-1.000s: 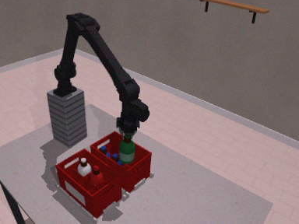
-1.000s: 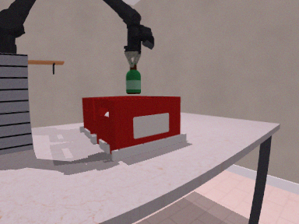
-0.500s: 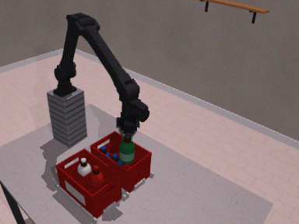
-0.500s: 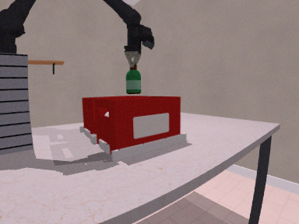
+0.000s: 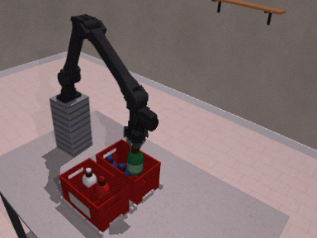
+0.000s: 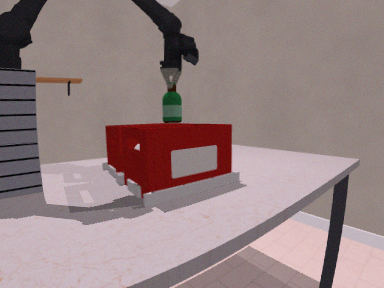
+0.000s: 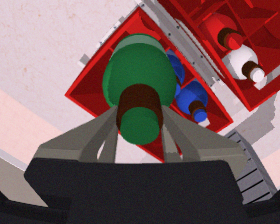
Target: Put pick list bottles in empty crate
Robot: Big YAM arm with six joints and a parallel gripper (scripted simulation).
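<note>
Now: the green-label bottle 6 cm below my hand. From my hand the other things lie so: blue bottle: 23 cm below, 17 cm behind, 1 cm to the left; then white-label bottle: 23 cm below, 18 cm behind, 13 cm to the right; then red-label bottle: 23 cm below, 13 cm to the right, 9 cm behind.
</note>
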